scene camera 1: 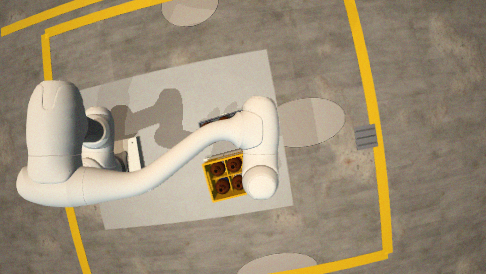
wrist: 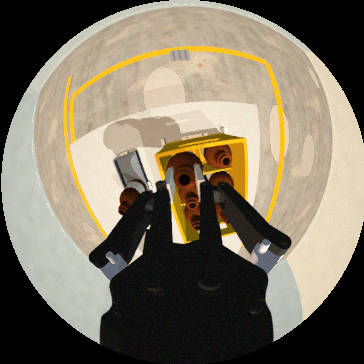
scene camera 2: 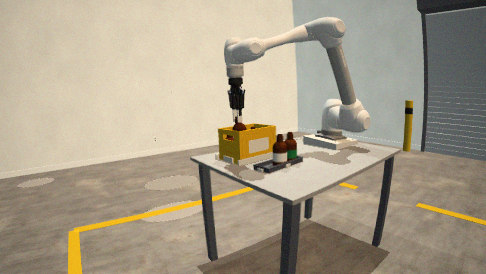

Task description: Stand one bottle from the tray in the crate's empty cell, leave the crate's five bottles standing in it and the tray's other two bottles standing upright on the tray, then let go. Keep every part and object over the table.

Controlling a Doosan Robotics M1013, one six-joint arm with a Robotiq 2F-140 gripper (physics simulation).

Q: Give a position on a white-labelled bottle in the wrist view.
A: At 183,162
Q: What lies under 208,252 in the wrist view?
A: My gripper.
